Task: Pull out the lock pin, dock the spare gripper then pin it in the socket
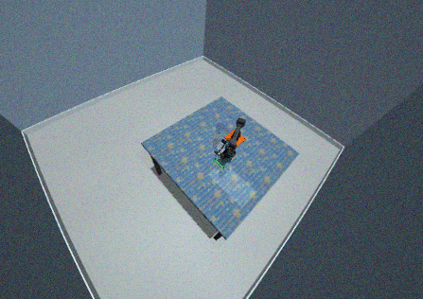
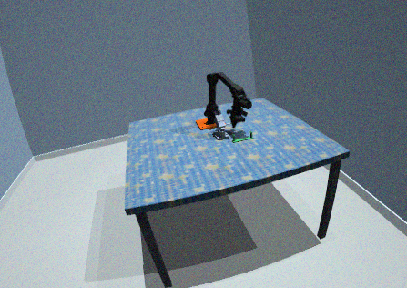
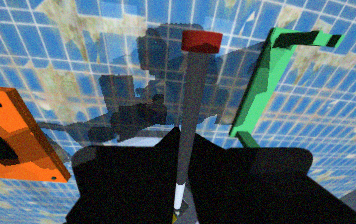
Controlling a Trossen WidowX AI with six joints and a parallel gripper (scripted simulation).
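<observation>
My gripper tip is now 8 cm to the left of the gripper socket. From my gripper tip the other things lie so: spare gripper (9 cm to the right, 6 cm above, 3 cm behind); then green piece (10 cm ahead, 3 cm below, 2 cm to the left).
</observation>
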